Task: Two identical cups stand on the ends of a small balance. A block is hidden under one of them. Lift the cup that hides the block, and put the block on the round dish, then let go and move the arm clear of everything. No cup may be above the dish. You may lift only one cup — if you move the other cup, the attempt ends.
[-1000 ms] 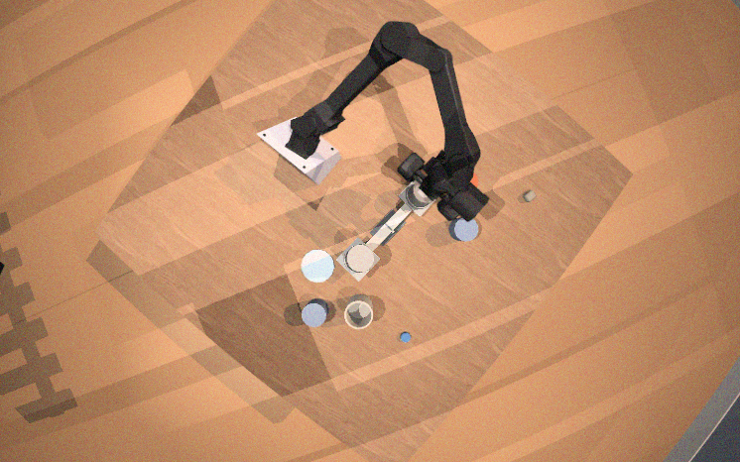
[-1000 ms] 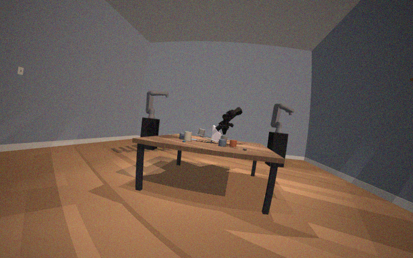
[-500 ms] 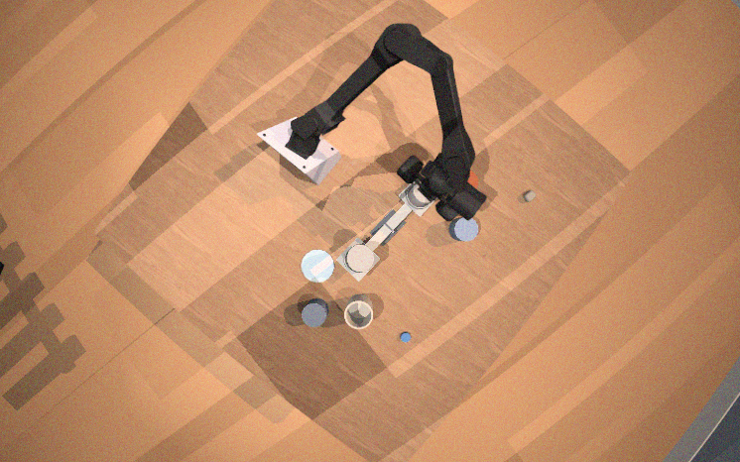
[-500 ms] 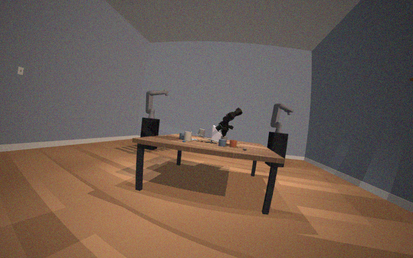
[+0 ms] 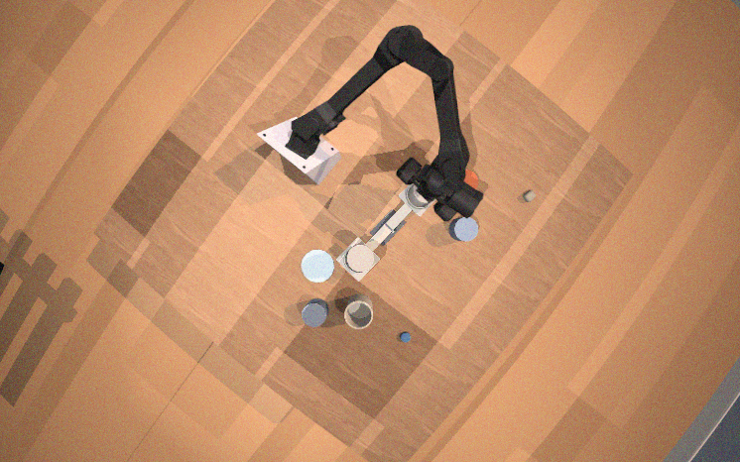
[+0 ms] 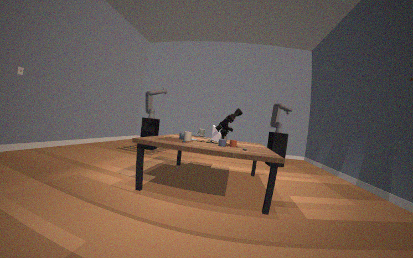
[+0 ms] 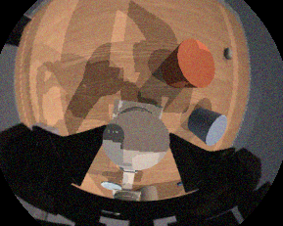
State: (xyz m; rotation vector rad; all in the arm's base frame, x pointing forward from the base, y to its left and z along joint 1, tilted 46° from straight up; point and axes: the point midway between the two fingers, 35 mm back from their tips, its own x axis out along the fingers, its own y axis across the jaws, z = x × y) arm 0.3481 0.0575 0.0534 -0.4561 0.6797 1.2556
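My gripper tip is now 2 cm above the small pale block and 1 cm past it. Also, from my gripper tip: round dish: 35 cm to the right, 16 cm behind, 6 cm below; then orange cylinder: 9 cm to the left, 7 cm ahead, 2 cm below; then beige cup: 39 cm to the right, 2 cm below, 2 cm ahead.
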